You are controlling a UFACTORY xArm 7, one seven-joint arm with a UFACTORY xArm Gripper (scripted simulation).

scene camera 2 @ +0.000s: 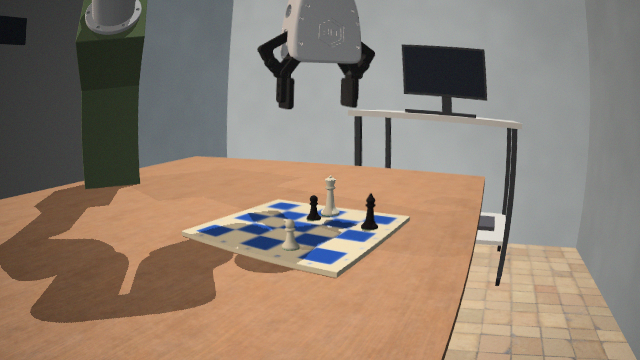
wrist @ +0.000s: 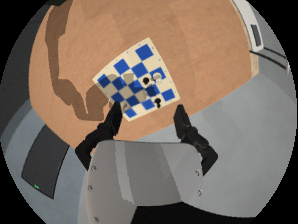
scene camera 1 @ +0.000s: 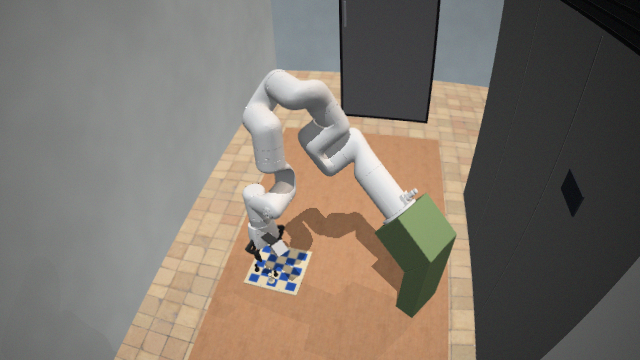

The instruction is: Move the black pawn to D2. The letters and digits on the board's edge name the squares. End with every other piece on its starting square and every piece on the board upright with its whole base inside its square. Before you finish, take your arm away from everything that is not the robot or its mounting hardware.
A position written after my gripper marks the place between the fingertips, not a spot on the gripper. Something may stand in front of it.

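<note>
Visible here: a chessboard (scene camera 1: 291,266) and my gripper (scene camera 1: 269,253). Also the chessboard (scene camera 2: 330,246), with my gripper (scene camera 2: 318,107). Likewise my gripper (wrist: 148,109) and the chessboard (wrist: 121,80).
</note>
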